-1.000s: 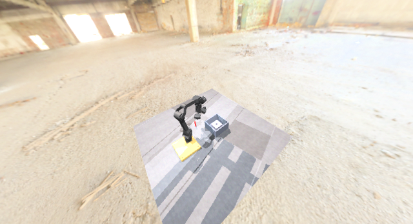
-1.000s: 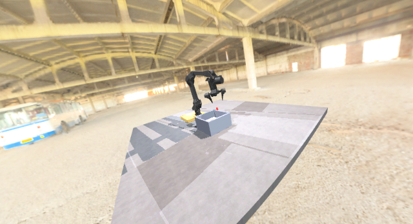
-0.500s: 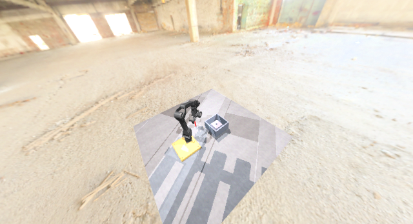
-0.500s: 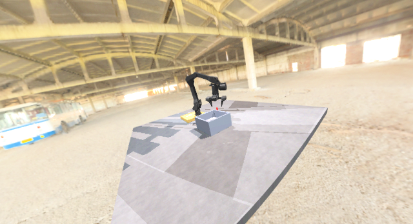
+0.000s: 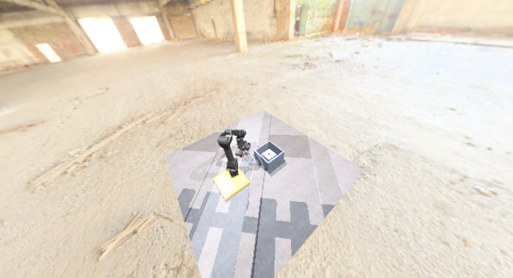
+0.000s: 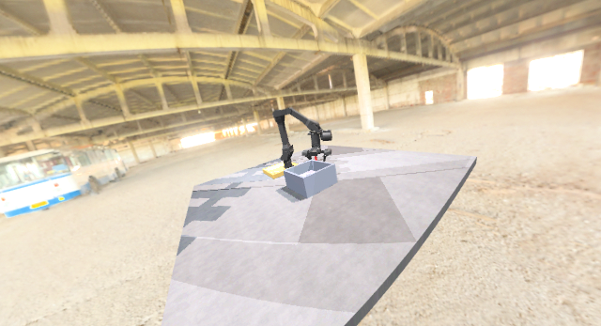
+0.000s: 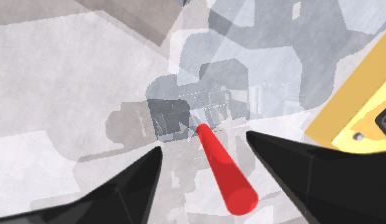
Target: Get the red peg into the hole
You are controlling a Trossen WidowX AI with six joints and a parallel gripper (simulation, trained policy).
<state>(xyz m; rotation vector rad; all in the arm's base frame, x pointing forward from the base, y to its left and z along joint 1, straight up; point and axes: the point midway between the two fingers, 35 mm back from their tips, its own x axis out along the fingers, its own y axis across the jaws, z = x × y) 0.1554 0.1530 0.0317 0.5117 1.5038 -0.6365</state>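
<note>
Now: the red peg 10 mm to the right of my gripper tip and 20 mm above it. Round my gripper tip: grey-blue box 190 mm ahead, 160 mm to the right.
</note>
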